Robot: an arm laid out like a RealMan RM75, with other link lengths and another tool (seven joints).
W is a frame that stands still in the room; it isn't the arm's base.
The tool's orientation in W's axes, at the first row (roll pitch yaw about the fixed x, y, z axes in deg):
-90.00, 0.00, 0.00
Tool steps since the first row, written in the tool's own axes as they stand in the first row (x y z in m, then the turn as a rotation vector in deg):
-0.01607, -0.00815, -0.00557, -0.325, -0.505, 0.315
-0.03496, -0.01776, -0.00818, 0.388, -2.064, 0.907
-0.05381, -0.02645, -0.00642, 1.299, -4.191, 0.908
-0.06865, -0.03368, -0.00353, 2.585, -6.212, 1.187
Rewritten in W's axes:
-0.01607, -0.00557, 0.00815, -0.325, 0.315, 0.505
-0.03496, -0.00818, 0.01776, 0.388, 0.907, 2.064
-0.05381, -0.00642, 0.02645, 1.299, 0.908, 4.191
-0.06865, -0.00353, 0.03368, 2.585, 1.187, 6.212

